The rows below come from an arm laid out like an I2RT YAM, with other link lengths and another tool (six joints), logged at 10 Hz.
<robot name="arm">
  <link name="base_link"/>
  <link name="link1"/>
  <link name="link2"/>
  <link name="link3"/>
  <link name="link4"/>
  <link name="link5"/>
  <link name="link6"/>
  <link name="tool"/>
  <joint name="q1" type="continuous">
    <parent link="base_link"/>
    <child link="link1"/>
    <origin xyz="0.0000 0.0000 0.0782" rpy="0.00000 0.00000 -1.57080"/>
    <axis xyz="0 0 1"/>
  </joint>
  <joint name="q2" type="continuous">
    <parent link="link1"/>
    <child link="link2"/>
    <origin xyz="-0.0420 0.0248 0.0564" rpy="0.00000 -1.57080 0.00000"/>
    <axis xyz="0 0 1"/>
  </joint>
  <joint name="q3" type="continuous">
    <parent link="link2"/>
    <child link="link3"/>
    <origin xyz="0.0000 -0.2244 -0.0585" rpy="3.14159 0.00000 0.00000"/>
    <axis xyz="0 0 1"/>
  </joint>
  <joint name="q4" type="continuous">
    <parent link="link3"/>
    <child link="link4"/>
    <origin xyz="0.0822 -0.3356 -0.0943" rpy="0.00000 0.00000 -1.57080"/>
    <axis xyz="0 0 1"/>
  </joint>
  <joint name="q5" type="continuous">
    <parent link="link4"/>
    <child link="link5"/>
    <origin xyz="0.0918 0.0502 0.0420" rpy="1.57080 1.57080 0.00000"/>
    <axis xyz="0 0 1"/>
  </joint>
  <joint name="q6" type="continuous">
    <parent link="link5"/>
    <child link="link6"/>
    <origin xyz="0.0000 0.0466 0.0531" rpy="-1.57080 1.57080 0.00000"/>
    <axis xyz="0 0 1"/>
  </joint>
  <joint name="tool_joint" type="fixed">
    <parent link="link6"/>
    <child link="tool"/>
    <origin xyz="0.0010 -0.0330 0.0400" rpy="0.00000 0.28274 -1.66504"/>
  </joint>
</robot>
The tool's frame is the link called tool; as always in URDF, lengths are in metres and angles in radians. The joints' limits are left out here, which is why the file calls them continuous.
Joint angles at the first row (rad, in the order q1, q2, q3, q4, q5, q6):
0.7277 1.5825 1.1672 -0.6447 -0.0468 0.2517
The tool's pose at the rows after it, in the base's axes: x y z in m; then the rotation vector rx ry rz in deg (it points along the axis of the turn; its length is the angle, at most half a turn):
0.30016, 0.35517, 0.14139, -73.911, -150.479, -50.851
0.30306, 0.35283, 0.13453, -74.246, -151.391, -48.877
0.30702, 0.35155, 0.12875, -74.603, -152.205, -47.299
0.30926, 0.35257, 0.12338, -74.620, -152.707, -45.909
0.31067, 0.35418, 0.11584, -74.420, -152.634, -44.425
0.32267, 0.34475, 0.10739, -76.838, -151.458, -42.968
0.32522, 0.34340, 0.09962, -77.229, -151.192, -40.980
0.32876, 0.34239, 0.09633, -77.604, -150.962, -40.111
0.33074, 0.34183, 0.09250, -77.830, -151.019, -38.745
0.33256, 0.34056, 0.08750, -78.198, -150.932, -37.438
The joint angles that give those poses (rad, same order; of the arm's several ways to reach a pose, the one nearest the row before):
0.7211 1.6023 1.1794 -0.6609 -0.0106 0.2305
0.7149 1.6220 1.1861 -0.6680 0.0005 0.2176
0.7091 1.6449 1.1980 -0.6725 0.0114 0.2067
0.7087 1.6693 1.2121 -0.6765 0.0177 0.2005
0.7087 1.6978 1.2245 -0.6780 0.0146 0.1969
0.6754 1.7254 1.2337 -0.6809 0.0077 0.1936
0.6694 1.7534 1.2467 -0.6902 0.0061 0.1900
0.6627 1.7720 1.2601 -0.6960 0.0045 0.1871
0.6596 1.7910 1.2737 -0.7061 0.0073 0.1834
0.6555 1.8088 1.2823 -0.7123 0.0093 0.1811

